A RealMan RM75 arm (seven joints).
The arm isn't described. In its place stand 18 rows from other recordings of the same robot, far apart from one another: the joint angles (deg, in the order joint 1, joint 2, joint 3, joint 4, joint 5, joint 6, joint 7), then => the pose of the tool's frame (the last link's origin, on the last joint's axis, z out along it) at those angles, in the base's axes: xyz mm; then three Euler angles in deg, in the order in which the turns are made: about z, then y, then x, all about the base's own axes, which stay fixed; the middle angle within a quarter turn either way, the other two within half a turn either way.
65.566 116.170 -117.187 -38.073 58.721 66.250 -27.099 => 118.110, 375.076, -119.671, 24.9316, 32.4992, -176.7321
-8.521 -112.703 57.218 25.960 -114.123 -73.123 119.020 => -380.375, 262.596, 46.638, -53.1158, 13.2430, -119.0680
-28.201 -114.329 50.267 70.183 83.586 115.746 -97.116 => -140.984, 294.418, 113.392, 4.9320, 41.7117, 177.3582
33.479 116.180 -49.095 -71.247 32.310 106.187 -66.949 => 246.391, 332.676, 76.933, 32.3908, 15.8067, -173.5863
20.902 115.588 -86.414 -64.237 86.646 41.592 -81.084 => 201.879, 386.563, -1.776, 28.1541, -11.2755, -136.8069
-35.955 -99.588 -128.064 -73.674 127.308 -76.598 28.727 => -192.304, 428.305, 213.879, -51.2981, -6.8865, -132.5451
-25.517 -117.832 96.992 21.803 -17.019 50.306 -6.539 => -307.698, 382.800, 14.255, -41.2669, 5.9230, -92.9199
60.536 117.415 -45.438 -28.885 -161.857 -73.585 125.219 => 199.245, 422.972, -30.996, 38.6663, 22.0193, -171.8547
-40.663 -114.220 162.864 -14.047 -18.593 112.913 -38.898 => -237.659, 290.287, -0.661, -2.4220, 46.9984, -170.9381
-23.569 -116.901 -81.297 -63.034 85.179 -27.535 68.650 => -168.157, 389.729, -41.785, -43.1379, 13.3344, -134.4462
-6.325 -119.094 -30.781 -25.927 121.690 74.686 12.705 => -324.325, 227.726, -54.758, -37.7171, 7.4783, -94.0227
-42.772 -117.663 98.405 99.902 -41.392 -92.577 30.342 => -32.109, 305.969, -23.161, -2.3046, -15.4773, -166.2338
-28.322 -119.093 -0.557 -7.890 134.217 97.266 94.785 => -230.317, 241.800, -78.049, 89.6218, 52.4352, -140.5033
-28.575 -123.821 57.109 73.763 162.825 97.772 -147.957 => -273.168, 313.300, 31.452, -67.2995, -29.5487, -175.2336
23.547 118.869 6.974 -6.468 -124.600 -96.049 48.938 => 299.167, 265.795, -19.608, 58.2230, -36.3779, -119.0678
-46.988 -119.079 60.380 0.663 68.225 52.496 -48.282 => -239.243, 391.704, -89.150, -36.1146, 15.0599, -138.5488
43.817 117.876 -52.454 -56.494 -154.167 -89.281 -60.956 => 227.455, 386.693, 28.235, -147.1973, 20.4675, -169.6019
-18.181 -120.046 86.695 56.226 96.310 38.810 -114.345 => -245.896, 361.842, -45.922, -51.0600, 4.4060, -139.0885
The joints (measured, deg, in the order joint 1, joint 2, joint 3, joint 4, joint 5, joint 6, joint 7), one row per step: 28.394, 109.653, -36.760, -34.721, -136.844, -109.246, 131.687; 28.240, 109.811, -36.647, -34.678, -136.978, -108.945, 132.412; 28.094, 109.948, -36.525, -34.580, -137.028, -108.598, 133.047; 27.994, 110.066, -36.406, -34.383, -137.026, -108.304, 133.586; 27.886, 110.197, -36.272, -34.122, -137.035, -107.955, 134.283; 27.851, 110.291, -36.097, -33.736, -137.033, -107.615, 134.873; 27.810, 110.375, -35.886, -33.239, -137.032, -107.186, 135.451; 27.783, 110.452, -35.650, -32.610, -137.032, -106.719, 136.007; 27.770, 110.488, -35.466, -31.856, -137.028, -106.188, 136.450; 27.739, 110.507, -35.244, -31.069, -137.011, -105.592, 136.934; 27.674, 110.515, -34.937, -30.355, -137.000, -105.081, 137.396; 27.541, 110.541, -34.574, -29.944, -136.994, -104.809, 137.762; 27.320, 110.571, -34.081, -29.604, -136.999, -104.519, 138.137; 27.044, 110.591, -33.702, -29.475, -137.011, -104.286, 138.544; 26.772, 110.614, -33.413, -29.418, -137.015, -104.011, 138.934; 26.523, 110.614, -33.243, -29.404, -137.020, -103.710, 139.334; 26.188, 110.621, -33.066, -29.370, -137.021, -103.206, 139.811
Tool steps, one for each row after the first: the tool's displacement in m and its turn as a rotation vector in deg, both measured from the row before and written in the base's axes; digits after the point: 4 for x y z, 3 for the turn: 0.0010, -0.0007, -0.0013, -0.028, -0.108, -0.986; 0.0009, -0.0005, -0.0012, 0.068, -0.050, -0.919; 0.0006, -0.0005, -0.0013, 0.034, 0.070, -0.819; 0.0007, -0.0006, -0.0016, 0.001, 0.080, -1.032; 0.0005, -0.0004, -0.0016, 0.004, 0.161, -0.936; 0.0007, -0.0004, -0.0018, 0.041, 0.179, -1.018; 0.0008, -0.0005, -0.0021, 0.018, 0.242, -1.071; 0.0009, -0.0006, -0.0022, -0.006, 0.223, -1.007; 0.0011, -0.0006, -0.0022, 0.055, 0.210, -1.106; 0.0011, -0.0007, -0.0018, 0.106, 0.247, -1.094; 0.0010, -0.0008, -0.0009, 0.162, 0.259, -0.883; 0.0014, -0.0010, -0.0006, 0.307, 0.256, -0.992; 0.0016, -0.0011, -0.0001, 0.280, 0.100, -0.917; 0.0016, -0.0009, -0.0001, 0.281, -0.006, -0.836; 0.0016, -0.0008, 0.0001, 0.230, -0.122, -0.765; 0.0023, -0.0010, -0.0001, 0.341, -0.237, -0.981
